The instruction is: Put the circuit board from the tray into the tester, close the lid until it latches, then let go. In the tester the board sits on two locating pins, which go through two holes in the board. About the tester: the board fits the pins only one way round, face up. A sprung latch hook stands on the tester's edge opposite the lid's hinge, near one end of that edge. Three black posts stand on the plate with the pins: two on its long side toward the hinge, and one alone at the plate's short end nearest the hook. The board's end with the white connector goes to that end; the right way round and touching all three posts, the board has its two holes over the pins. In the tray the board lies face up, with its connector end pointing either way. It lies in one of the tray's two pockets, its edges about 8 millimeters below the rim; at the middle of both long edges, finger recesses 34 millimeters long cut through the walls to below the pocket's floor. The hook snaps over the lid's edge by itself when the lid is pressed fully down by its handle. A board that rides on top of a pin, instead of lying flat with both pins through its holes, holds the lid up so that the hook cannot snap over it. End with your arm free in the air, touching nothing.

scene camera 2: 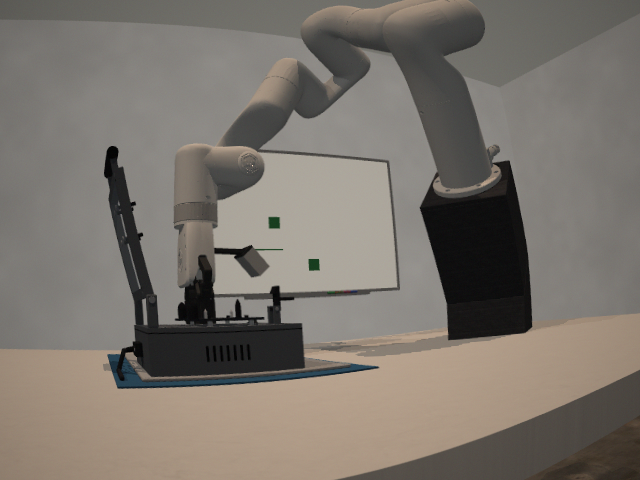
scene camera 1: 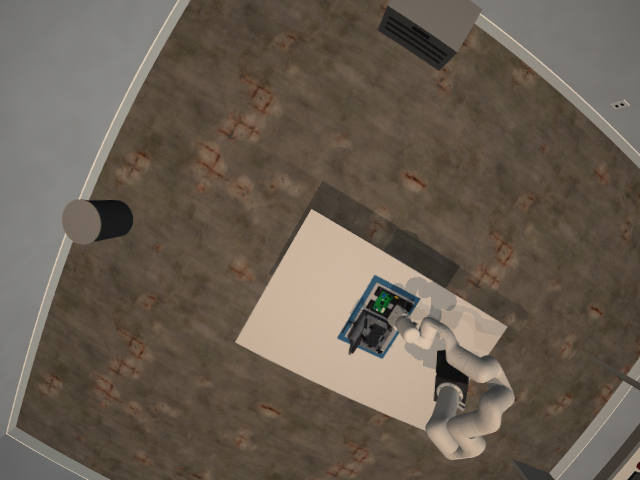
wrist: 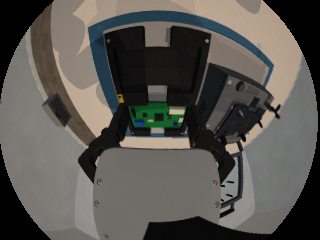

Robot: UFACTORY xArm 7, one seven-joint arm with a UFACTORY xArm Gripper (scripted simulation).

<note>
I see my gripper, a green circuit board and a dark tester.
My gripper shows as well in the wrist view.
</note>
